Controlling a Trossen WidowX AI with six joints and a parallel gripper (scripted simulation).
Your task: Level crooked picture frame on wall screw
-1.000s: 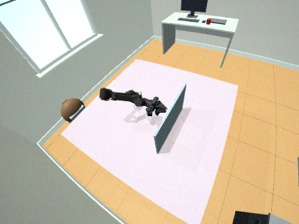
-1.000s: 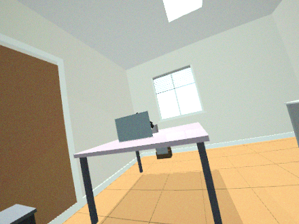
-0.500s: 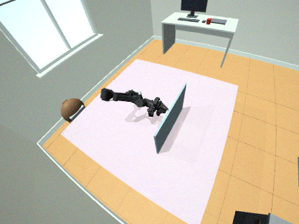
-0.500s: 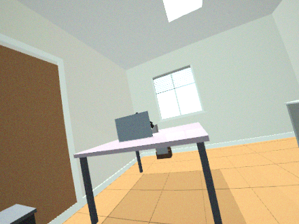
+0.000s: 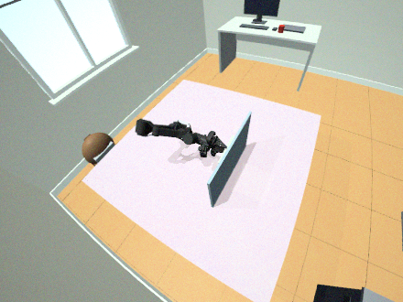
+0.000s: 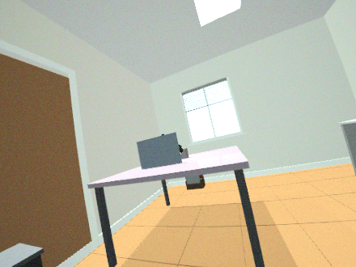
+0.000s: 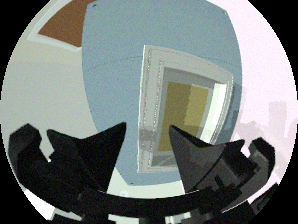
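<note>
Now: the picture frame 1 cm ahead of my gripper tip, 1 cm to the left of it and 5 cm below it. From my gripper tip the other things lie so: grey-blue wall panel (2 cm ahead, 1 cm to the right, 6 cm below).
</note>
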